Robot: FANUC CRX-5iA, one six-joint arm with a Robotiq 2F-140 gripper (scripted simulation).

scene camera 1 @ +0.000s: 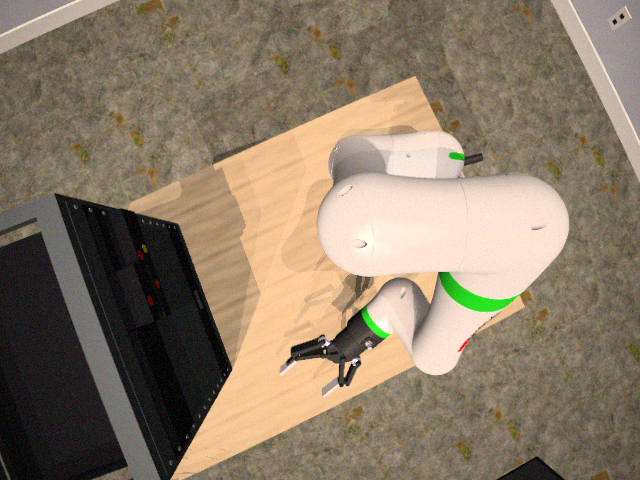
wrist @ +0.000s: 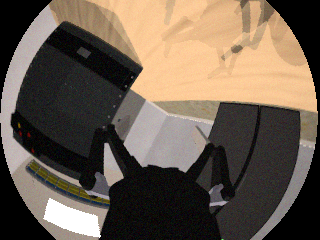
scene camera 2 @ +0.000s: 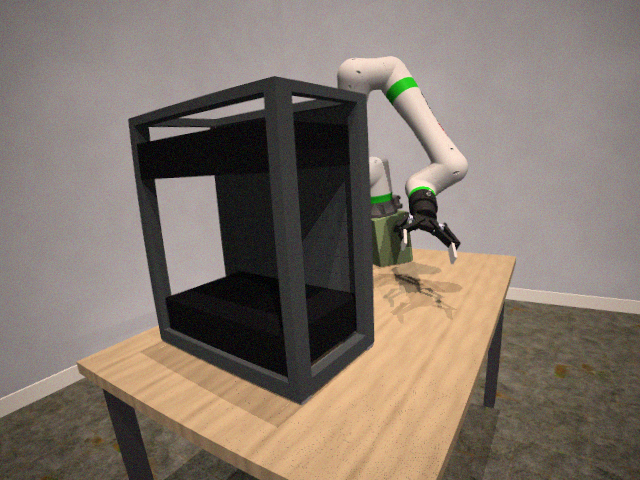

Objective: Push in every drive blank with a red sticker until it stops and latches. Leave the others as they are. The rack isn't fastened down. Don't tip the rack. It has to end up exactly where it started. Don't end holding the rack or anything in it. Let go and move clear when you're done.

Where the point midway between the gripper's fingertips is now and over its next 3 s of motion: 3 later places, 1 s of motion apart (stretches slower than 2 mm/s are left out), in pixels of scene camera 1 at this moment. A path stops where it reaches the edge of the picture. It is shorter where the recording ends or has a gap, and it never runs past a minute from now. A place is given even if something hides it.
My gripper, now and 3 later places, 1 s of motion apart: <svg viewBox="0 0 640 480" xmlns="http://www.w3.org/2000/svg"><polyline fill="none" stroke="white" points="302,382 268,311 244,281 209,254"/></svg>
